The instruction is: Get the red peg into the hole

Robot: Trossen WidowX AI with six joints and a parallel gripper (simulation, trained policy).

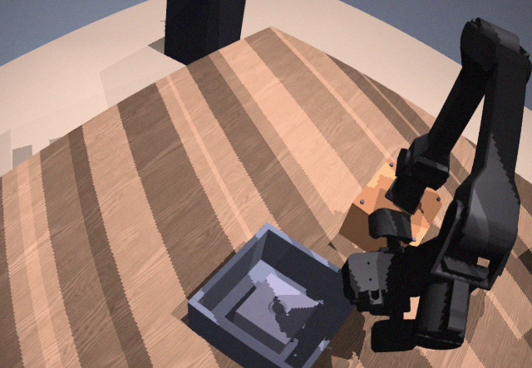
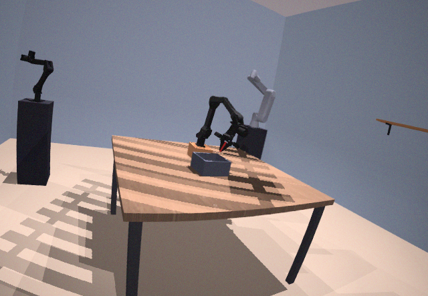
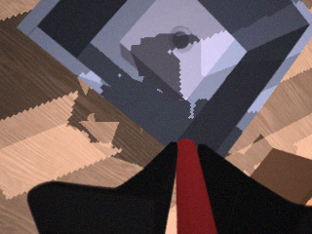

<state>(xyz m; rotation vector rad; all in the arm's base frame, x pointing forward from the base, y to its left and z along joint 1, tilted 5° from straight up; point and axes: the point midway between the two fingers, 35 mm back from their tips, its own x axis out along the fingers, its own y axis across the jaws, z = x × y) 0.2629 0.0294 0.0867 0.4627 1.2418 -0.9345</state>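
The red peg lies 10 mm to the left of my gripper tip and 30 mm above it. From my gripper tip the other things lie so: grey box 50 mm ahead, 90 mm to the right, 100 mm below.
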